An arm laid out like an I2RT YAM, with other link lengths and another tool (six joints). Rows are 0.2 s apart.
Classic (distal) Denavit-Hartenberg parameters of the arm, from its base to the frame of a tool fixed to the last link. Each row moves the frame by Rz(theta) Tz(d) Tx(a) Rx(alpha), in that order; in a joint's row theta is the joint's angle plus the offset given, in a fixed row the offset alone. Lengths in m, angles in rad.
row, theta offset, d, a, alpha
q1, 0, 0.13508, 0.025, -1.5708
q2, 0, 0, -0.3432, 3.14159
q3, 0.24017, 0, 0.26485, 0
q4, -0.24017, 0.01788, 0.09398, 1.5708
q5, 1.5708, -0.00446, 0, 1.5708
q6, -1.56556, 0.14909, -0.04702, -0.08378
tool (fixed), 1.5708, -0.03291, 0, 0
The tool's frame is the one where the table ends.
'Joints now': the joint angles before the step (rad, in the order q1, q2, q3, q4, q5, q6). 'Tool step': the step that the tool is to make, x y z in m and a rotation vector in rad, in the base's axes. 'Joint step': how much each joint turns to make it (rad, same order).
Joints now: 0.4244 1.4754 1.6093 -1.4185 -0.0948 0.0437
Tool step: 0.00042 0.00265 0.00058 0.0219 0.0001 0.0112
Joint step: -0.0004 -0.0004 0.0000 0.0080 -0.0225 -0.0054
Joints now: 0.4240 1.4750 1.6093 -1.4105 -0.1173 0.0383
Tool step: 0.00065 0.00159 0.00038 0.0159 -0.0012 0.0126
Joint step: -0.0015 0.0000 0.0000 0.0065 -0.0175 -0.0094
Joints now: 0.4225 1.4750 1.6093 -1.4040 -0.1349 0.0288
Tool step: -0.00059 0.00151 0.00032 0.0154 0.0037 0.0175
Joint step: -0.0004 0.0000 -0.0001 0.0011 -0.0202 -0.0126
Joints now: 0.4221 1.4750 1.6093 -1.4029 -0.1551 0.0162
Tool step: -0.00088 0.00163 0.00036 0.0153 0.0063 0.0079
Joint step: -0.0004 -0.0001 -0.0001 0.0001 -0.0182 -0.0030
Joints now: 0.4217 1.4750 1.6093 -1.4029 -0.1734 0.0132
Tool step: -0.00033 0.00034 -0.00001 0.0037 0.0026 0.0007
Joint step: -0.0003 0.0000 -0.0004 -0.0004 -0.0045 0.0003
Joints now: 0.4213 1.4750 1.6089 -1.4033 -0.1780 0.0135
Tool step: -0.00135 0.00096 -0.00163 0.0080 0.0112 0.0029
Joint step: 0.0000 0.0000 -0.0073 0.0004 -0.0122 0.0008
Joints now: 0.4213 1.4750 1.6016 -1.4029 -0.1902 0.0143
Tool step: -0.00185 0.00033 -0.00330 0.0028 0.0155 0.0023
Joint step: 0.0000 0.0000 -0.0133 0.0004 -0.0092 0.0003
